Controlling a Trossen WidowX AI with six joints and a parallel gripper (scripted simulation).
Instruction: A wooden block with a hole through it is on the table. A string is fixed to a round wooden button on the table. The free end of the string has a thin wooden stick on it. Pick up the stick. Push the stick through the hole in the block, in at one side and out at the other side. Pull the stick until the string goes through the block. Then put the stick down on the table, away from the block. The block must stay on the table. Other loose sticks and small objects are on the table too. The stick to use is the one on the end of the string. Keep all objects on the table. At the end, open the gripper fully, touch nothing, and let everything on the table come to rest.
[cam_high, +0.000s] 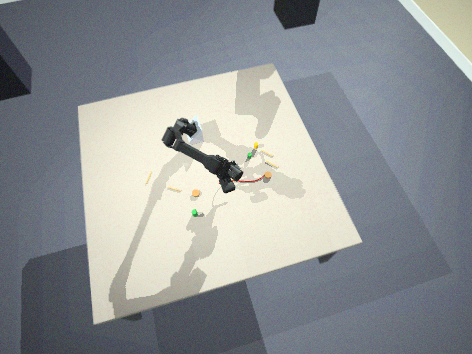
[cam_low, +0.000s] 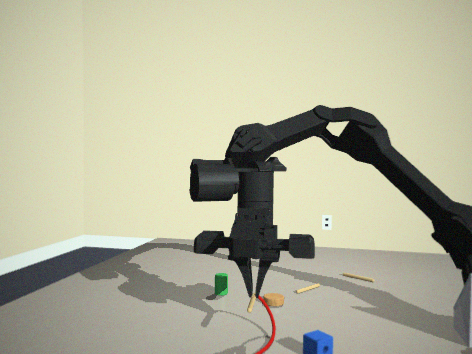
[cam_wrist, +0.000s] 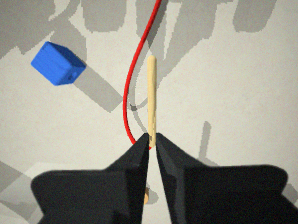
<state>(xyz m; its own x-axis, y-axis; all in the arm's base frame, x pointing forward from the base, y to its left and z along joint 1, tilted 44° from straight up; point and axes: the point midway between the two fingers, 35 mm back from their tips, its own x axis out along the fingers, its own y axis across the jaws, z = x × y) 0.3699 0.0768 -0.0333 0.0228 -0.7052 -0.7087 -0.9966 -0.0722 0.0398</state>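
Now: the blue block 100 mm behind my gripper tip, 60 mm to the left of it and 40 mm below it. The rest, counted from my gripper tip: wooden disc (10 mm behind, 150 mm to the right, 50 mm below); then thin wooden stick (10 mm to the left); then green cylinder (140 mm behind, 190 mm to the left, 40 mm below).
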